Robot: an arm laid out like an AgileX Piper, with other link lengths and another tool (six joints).
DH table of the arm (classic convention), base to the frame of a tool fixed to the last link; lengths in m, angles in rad. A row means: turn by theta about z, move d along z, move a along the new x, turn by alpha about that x. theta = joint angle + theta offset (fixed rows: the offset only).
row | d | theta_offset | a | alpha
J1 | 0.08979 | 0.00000 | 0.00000 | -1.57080
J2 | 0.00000 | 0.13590 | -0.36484 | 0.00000
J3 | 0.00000 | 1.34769 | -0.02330 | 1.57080
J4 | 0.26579 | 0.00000 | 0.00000 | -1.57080
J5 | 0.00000 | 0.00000 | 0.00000 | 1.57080
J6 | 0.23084 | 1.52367 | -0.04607 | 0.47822
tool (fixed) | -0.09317 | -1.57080 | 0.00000 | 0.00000
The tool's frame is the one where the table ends.
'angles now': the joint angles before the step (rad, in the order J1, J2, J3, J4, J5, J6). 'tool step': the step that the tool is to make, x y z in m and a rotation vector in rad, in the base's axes. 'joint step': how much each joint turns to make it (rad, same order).
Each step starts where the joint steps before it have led.
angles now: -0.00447, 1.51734, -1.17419, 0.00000, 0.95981, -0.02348
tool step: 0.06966, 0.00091, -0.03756, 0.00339, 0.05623, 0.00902
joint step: 0.00001, 0.22312, -0.15951, 0.00720, -0.00733, -0.01170
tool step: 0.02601, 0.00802, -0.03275, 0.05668, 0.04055, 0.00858
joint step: 0.00000, 0.10173, -0.04669, 0.07031, -0.01305, -0.03435
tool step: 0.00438, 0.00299, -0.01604, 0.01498, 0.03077, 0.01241
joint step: -0.00001, 0.03222, 0.00012, 0.02157, 0.00001, -0.02131
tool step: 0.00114, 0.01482, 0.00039, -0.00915, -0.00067, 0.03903
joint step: 0.03172, 0.00001, -0.00027, -0.00903, -0.00002, -0.00384
